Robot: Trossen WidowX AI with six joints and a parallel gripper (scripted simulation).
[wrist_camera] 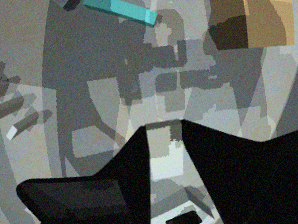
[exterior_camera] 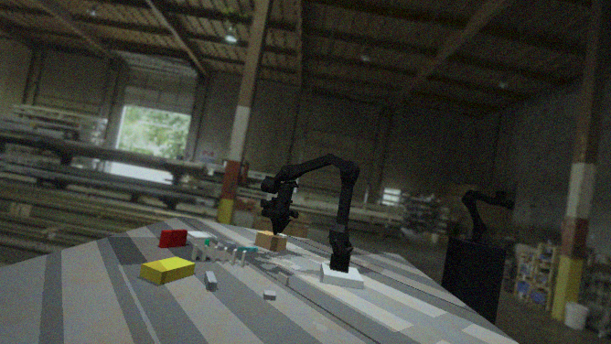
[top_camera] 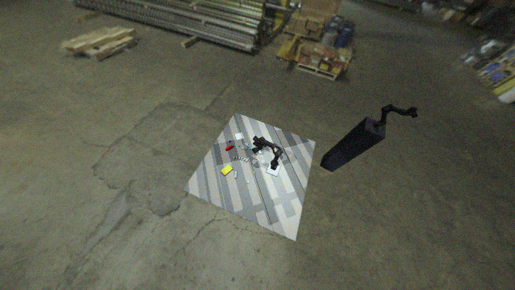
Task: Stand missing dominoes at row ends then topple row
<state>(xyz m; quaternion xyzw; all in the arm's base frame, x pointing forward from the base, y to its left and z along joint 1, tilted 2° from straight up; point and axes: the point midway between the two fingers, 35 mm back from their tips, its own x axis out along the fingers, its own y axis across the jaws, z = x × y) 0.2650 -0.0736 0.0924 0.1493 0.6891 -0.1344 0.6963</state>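
The teal bar is 11 cm ahead of my gripper tip, 2 cm to the right of it and 9 cm below it. Also, from my gripper tip: green piece: 27 cm ahead, 3 cm to the left, 8 cm below; then tan box: 5 cm ahead, 17 cm to the right, 6 cm below; then grey flat plate: 20 cm ahead, 1 cm to the right, 9 cm below.
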